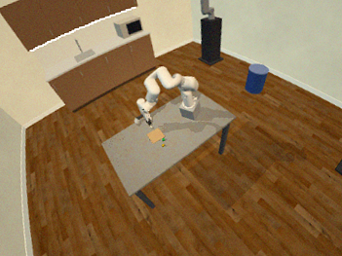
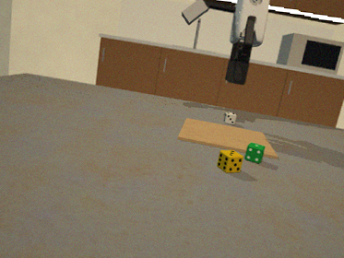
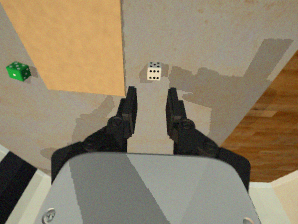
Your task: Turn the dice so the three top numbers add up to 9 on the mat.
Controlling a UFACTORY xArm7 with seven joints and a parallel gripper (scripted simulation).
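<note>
Now: the white die 90 mm below my hand and 10 mm behind it. From my hand the other things lie so: tan mat (110 mm to the left, 100 mm below, 10 mm ahead); then green die (210 mm to the left, 90 mm below, 20 mm behind); then yellow die (270 mm to the left, 90 mm below, 10 mm ahead).
</note>
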